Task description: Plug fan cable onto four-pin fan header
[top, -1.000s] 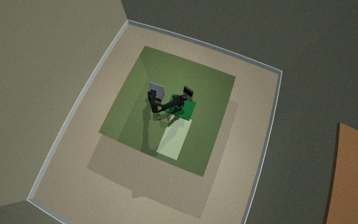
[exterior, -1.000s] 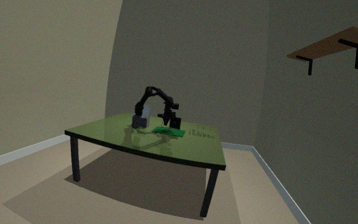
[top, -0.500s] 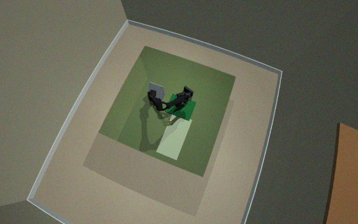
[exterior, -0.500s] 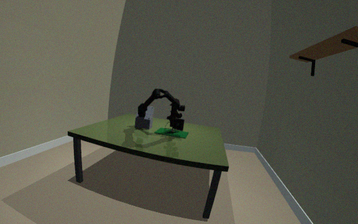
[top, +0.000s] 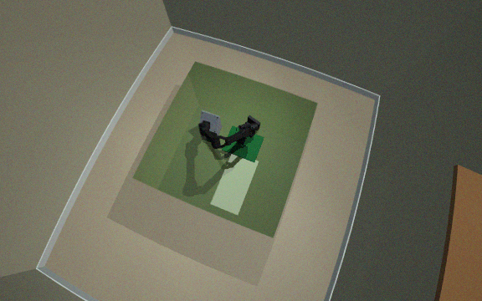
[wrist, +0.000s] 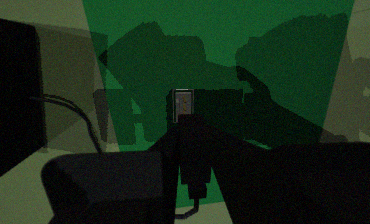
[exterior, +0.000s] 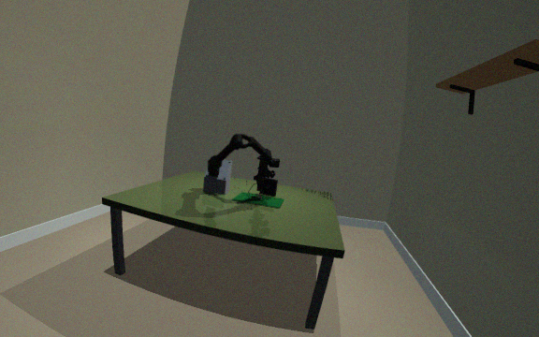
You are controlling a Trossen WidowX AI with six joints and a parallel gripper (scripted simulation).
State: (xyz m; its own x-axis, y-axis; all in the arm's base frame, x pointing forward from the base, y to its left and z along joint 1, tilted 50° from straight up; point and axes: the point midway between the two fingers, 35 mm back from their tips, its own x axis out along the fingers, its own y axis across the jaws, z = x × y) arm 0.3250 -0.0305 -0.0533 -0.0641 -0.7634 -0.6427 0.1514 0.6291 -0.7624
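My gripper tip is now 60 mm above the four-pin header. From my gripper tip the other things lie so: green board (10 mm ahead, 50 mm to the right, 80 mm below); black fan (40 mm ahead, 140 mm to the left); dark plug (10 mm behind, 10 mm above).
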